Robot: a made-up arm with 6 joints.
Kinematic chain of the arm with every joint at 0, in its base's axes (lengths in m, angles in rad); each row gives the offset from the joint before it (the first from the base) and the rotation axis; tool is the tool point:
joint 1: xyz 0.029 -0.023 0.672 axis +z
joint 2: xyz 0.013 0 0.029 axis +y
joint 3: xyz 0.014 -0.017 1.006 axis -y
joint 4: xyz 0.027 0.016 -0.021 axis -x
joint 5: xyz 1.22 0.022 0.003 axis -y
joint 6: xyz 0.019 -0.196 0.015 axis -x
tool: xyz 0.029 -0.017 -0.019
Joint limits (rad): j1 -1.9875..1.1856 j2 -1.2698..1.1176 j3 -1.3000..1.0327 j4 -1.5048..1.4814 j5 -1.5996..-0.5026 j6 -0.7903..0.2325
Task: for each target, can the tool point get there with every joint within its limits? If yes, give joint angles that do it. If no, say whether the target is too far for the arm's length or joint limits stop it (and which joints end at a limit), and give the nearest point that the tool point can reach.
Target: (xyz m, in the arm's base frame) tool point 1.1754 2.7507 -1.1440
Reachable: no: too far | nearest point 0.7187 1.6458 0.1639 | short by 1.772 m
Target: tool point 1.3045 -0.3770 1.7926
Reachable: yes | joints -0.1234 0.0300 0.1479 0.0219 -1.3748 0.0744
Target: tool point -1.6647 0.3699 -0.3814
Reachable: no: joint limits stop it (at a limit: joint 1, joint 2, joint 5, joint 6) | nearest point -0.3329 -0.3542 -0.0702 | short by 1.547 m
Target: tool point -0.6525 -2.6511 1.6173
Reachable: no: too far | nearest point -0.5123 -2.1106 1.4280 | short by 0.590 m
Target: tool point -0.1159 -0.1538 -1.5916
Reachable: no: joint limits stop it (at a limit: joint 1, joint 2, joint 5, joint 6) | nearest point -0.2374 -0.5375 -0.1316 | short by 1.514 m
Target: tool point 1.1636 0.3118 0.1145
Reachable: yes | joints 0.4164 0.8789 -0.2977 -0.3496 -0.8988 -0.6317
